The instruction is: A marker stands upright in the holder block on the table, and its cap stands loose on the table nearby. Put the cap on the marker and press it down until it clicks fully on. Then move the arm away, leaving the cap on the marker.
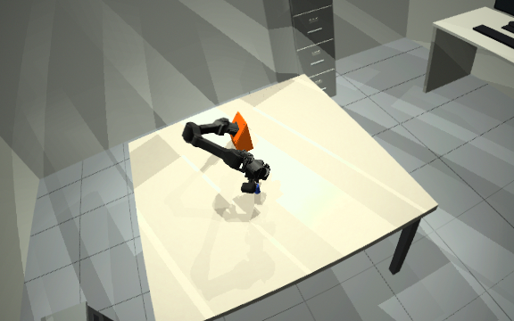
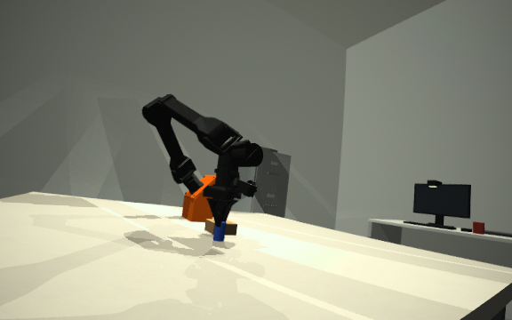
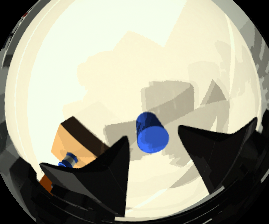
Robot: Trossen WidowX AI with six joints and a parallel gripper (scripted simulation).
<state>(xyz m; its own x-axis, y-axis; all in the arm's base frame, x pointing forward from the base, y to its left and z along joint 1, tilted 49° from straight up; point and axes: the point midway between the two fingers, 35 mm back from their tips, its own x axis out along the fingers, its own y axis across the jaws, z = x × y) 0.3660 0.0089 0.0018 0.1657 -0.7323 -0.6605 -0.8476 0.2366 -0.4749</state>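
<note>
The blue marker cap is 10 mm below my gripper tip.
</note>
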